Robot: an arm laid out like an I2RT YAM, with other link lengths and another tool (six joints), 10 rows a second.
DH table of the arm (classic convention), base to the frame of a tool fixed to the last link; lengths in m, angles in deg. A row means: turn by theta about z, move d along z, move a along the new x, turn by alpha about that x. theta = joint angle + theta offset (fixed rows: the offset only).
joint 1: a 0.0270, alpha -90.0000, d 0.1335, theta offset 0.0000
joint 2: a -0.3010, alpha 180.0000, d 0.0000, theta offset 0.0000
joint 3: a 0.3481, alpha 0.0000, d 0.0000, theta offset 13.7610
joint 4: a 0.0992, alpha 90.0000, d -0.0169, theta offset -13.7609
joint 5: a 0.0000, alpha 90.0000, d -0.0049, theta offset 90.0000
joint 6: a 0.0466, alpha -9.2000, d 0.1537, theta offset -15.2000
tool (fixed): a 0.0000, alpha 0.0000, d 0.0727, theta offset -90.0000
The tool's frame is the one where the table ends.
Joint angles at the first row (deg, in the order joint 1, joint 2, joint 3, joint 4, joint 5, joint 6):
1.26, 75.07, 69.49, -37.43, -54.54, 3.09
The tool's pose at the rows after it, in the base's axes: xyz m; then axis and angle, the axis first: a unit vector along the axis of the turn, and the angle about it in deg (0 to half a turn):
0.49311 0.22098 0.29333 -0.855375 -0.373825 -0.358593 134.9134
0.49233 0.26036 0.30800 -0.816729 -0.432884 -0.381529 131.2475
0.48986 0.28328 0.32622 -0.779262 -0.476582 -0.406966 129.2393
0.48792 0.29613 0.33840 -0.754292 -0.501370 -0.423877 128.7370
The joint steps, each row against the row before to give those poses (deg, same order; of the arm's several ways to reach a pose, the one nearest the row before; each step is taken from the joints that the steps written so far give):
3.41, 2.53, 0.01, 4.81, -2.56, 0.02
2.90, 2.06, -0.01, 6.64, -4.81, 0.03
1.51, 0.92, 0.00, 5.58, -3.69, 0.00
1.01, 0.35, 0.00, 3.56, -1.58, 0.00

